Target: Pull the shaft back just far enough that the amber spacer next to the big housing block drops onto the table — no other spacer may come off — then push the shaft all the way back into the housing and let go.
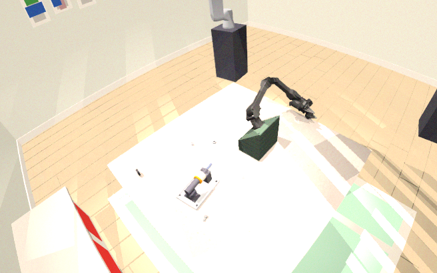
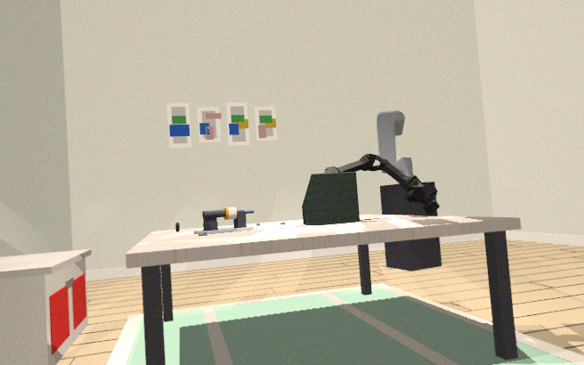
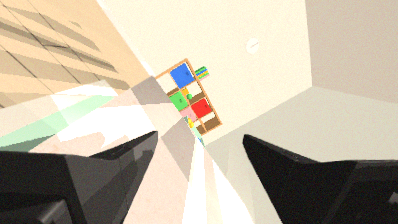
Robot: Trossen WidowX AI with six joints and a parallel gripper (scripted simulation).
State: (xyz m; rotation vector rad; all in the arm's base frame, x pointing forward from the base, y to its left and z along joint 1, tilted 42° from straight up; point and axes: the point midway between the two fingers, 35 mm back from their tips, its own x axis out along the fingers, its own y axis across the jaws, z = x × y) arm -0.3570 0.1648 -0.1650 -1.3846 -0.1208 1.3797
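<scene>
Now: gripper tip 800 mm short of the blue-grey shaft, 370 mm to the left of it and 20 mm above it. From my gripper tip the other things lie so: white spacer 810 mm ahead, 370 mm to the right, 30 mm below; then amber spacer 830 mm ahead, 370 mm to the right, 30 mm below; then small dark ring 990 mm ahead, 770 mm to the right, 80 mm below.
</scene>
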